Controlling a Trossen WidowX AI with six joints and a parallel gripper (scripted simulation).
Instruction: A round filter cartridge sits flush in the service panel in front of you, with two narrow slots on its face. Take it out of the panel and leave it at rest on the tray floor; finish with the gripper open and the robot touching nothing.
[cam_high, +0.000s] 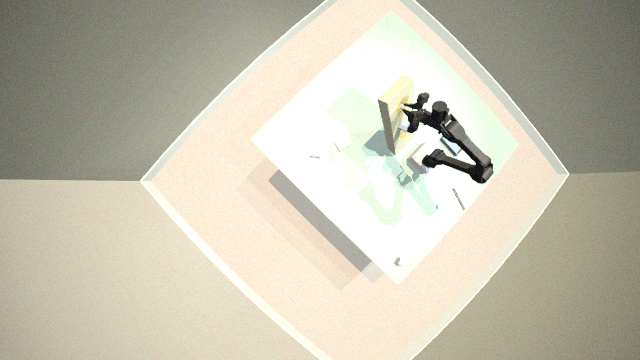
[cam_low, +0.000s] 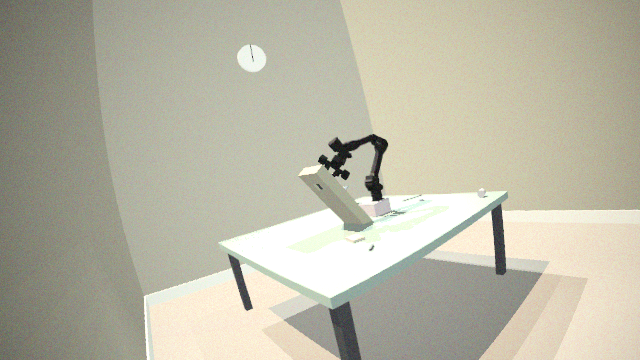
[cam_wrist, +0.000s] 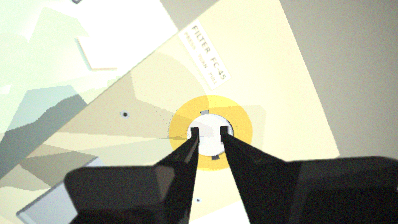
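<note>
My gripper tip is now 20 mm short of the round white filter cartridge and 10 mm above it. Round my gripper tip: grey-blue tray 440 mm behind, 220 mm to the right, 280 mm below.
</note>
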